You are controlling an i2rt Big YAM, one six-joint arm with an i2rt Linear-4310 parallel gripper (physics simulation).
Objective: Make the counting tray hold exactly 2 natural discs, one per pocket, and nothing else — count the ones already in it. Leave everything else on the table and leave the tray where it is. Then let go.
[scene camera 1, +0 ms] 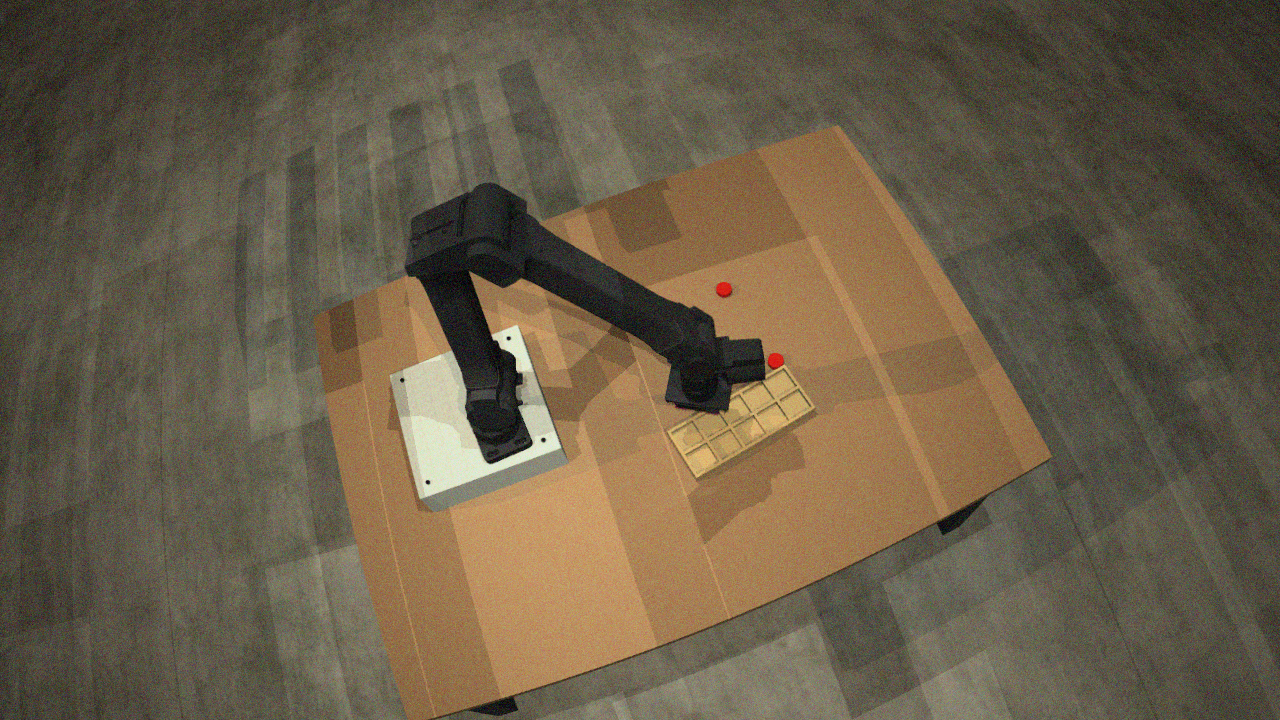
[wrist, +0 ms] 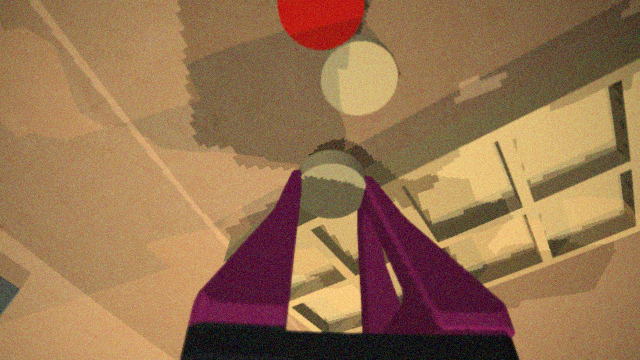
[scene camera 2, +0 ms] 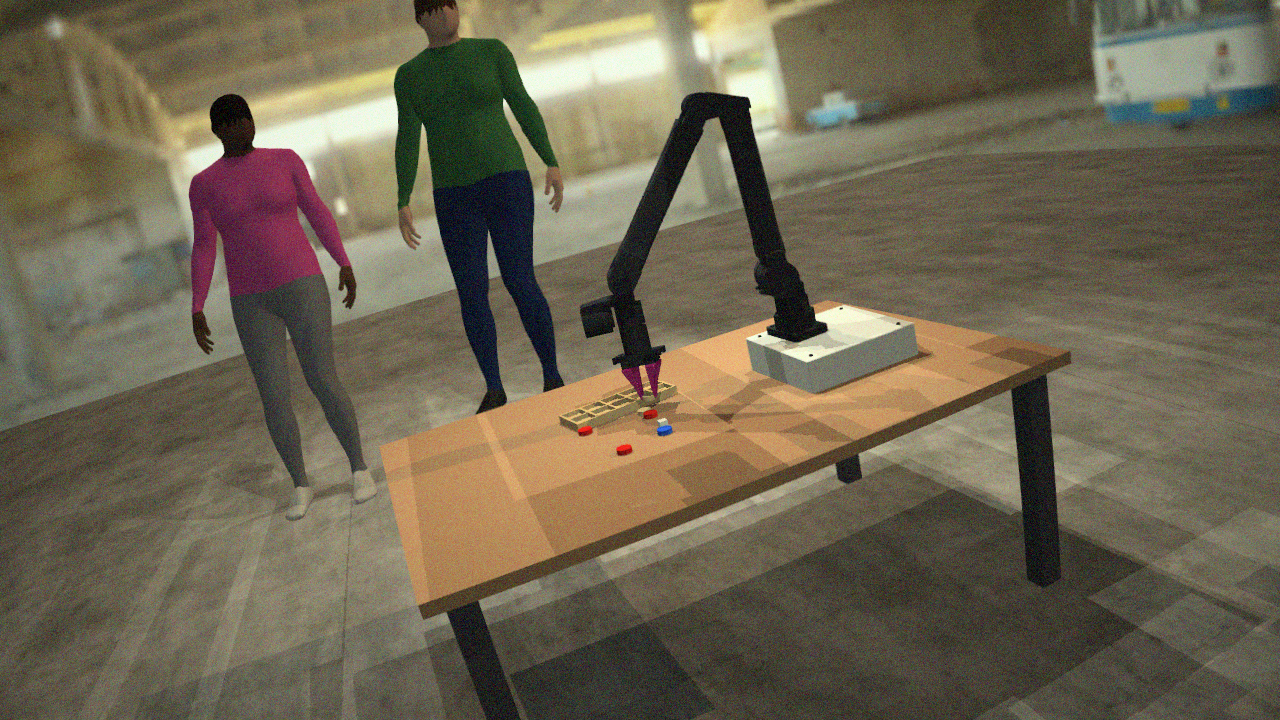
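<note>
My gripper is shut on a natural disc, held above the near long edge of the counting tray; the wrist hides the fingers in scene camera 1. The tray is wooden, with two rows of pockets. Light patches and shadows fall in it, and I cannot tell whether any pocket holds a same-coloured disc. Another natural disc lies on the table outside the tray, beside a red disc. A further pale disc lies by a blue disc.
A red disc lies near the tray's far corner. Another red disc lies farther out on the table. The arm stands on a white base box. Two people stand behind the table.
</note>
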